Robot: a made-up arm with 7 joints.
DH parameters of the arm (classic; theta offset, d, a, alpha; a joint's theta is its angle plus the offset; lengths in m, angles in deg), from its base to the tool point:
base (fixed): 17.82 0 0.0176 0
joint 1: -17.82 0.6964 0.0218 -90
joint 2: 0 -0.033 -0.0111 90
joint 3: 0 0.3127 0.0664 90
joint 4: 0 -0.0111 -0.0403 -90
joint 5: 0 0.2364 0.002 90
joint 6: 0 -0.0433 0.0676 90
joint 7: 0 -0.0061 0.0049 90
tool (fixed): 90 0.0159 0 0
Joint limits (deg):
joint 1: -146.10..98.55
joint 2: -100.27..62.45
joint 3: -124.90..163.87
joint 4: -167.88..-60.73
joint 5: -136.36..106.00
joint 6: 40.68..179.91
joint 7: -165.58..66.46
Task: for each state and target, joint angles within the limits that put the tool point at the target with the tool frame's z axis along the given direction. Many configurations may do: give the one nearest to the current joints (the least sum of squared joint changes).
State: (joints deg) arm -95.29 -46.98 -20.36 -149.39 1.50 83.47 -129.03
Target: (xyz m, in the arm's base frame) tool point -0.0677 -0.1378 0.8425 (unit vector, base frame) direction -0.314 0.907 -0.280
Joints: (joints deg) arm -89.12 -36.82 -23.68 -166.60 40.98 95.08 -151.45
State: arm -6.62 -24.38 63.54 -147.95 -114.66 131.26 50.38
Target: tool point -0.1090 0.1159 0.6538 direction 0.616 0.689 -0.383
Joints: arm 36.16 -55.01 110.42 -155.16 -130.06 89.85 66.46
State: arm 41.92 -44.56 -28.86 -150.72 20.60 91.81 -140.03
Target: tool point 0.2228 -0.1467 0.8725 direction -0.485 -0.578 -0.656
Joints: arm 44.67 -51.93 -62.14 -147.25 13.92 91.36 -158.19
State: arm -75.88 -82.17 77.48 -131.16 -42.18 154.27 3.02
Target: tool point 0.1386 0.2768 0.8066 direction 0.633 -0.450 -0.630
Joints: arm -59.19 -99.95 43.00 -128.48 -52.28 147.70 11.83
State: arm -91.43 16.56 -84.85 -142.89 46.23 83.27 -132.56
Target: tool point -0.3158 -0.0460 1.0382 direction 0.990 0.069 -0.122
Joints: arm -104.84 -19.26 -52.32 -113.96 55.25 118.69 -98.76
